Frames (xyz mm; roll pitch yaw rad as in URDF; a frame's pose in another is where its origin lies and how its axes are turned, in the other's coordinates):
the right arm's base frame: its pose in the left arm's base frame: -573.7 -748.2 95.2 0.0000 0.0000 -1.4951
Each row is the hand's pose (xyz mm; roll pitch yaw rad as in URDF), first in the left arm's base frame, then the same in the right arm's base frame.
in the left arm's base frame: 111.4 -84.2 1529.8 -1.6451 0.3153 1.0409
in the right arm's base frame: -610.3 733.4 1434.6 -1.6451 0.3153 2.5360
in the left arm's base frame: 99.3 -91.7 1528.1 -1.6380 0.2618 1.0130
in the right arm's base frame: -603.7 720.7 1432.9 -1.6380 0.2618 2.5081
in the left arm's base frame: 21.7 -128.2 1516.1 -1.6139 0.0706 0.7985
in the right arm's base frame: -573.2 640.6 1420.9 -1.6139 0.0706 2.2936
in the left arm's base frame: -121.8 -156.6 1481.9 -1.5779 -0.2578 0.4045
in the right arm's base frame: -555.7 495.3 1386.7 -1.5779 -0.2578 1.8996
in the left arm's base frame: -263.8 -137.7 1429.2 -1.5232 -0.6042 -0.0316
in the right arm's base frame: -585.3 355.2 1334.0 -1.5232 -0.6042 1.4635
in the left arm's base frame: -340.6 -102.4 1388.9 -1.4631 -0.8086 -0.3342
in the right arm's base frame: -626.3 281.3 1293.7 -1.4631 -0.8086 1.1609
